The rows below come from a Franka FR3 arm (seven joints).
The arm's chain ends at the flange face. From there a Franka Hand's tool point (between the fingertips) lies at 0.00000 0.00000 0.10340 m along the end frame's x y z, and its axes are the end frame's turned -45 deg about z.
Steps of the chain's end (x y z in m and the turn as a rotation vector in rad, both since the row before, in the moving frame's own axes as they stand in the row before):
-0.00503, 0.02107, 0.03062, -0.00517, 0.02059, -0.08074
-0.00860, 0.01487, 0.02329, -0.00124, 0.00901, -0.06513
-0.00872, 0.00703, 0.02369, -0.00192, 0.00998, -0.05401
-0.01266, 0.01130, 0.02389, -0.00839, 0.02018, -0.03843
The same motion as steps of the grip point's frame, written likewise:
-0.01725, 0.01318, 0.03060, -0.01822, 0.01090, -0.08074
-0.01600, 0.00516, 0.02329, -0.00725, 0.00549, -0.06513
-0.01052, -0.00034, 0.02368, -0.00841, 0.00570, -0.05401
-0.01604, 0.00111, 0.02387, -0.02020, 0.00834, -0.03843

